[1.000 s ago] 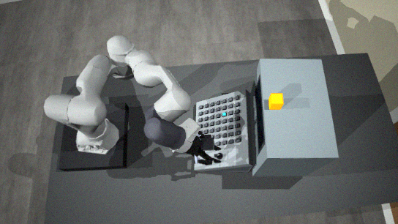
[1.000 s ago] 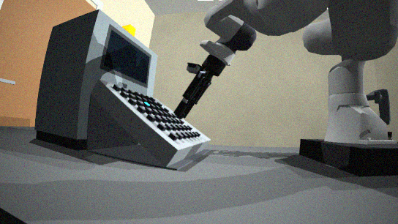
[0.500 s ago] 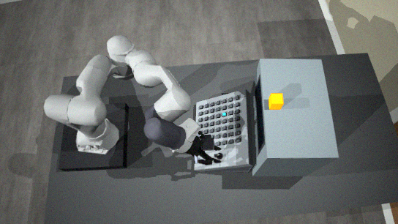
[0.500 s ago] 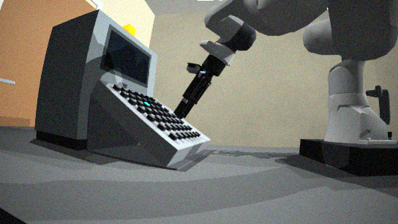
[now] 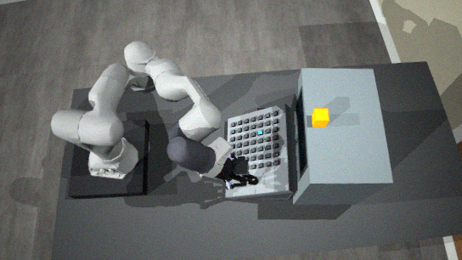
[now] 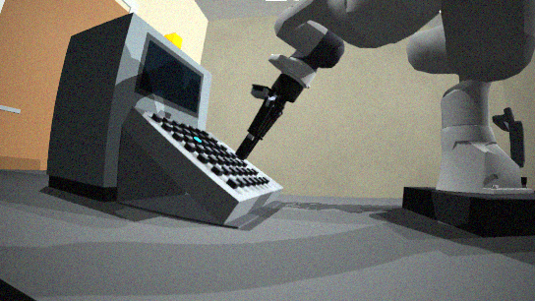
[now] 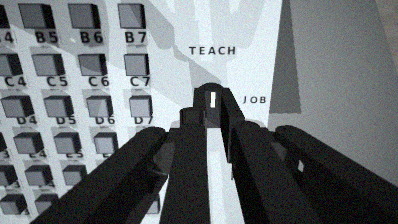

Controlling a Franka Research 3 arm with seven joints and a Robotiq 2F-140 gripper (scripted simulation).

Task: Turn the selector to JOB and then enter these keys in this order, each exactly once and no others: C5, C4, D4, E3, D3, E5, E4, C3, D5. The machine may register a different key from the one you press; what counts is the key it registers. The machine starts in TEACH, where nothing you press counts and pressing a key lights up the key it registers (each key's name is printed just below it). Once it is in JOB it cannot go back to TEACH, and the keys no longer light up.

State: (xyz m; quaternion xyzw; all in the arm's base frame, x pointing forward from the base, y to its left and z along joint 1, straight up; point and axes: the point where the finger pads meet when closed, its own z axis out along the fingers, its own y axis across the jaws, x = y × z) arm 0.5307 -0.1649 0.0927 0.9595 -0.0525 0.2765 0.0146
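Now: hand 20 mm short of the black selector knob and 20 mm above it. The rest, counted from my hand: C6 key 90 mm to the left, 50 mm ahead, 10 mm below; E6 key 90 mm to the left, 50 mm below; D6 key 90 mm to the left, 30 mm below, 30 mm ahead.
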